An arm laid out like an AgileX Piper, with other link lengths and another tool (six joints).
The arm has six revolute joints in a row. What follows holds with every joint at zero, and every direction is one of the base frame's.
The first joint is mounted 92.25 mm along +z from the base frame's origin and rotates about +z.
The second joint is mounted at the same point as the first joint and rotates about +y.
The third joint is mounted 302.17 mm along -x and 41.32 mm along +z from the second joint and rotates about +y.
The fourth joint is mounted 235.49 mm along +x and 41.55 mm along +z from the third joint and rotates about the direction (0.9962, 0, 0.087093).
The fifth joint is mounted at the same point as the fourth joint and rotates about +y.
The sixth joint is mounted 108.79 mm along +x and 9.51 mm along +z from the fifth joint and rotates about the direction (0.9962, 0, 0.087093).
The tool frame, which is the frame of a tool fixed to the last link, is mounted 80.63 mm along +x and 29 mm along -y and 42.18 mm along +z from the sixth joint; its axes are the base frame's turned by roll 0.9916, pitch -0.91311 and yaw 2.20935 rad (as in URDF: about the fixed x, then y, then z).
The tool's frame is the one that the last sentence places.
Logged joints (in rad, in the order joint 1, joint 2, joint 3, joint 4, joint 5, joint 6), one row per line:
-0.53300, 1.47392, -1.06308, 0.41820, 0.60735, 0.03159
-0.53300, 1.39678, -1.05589, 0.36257, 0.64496, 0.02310
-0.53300, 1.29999, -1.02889, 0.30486, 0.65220, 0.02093
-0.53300, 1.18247, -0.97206, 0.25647, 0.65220, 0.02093
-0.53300, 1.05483, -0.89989, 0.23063, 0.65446, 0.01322
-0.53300, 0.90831, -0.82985, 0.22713, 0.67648, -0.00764
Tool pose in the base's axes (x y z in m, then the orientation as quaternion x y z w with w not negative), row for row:
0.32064, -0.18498, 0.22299, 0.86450, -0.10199, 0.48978, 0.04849
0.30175, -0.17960, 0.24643, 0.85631, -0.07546, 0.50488, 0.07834
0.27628, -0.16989, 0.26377, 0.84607, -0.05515, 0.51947, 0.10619
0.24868, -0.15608, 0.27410, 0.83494, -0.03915, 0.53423, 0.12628
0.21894, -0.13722, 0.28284, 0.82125, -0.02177, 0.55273, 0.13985
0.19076, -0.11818, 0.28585, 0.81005, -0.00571, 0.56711, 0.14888
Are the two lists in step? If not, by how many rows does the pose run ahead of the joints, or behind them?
The pose runs 1 row ahead of the joints: the pose in row i belongs to the joints in row i + 1.
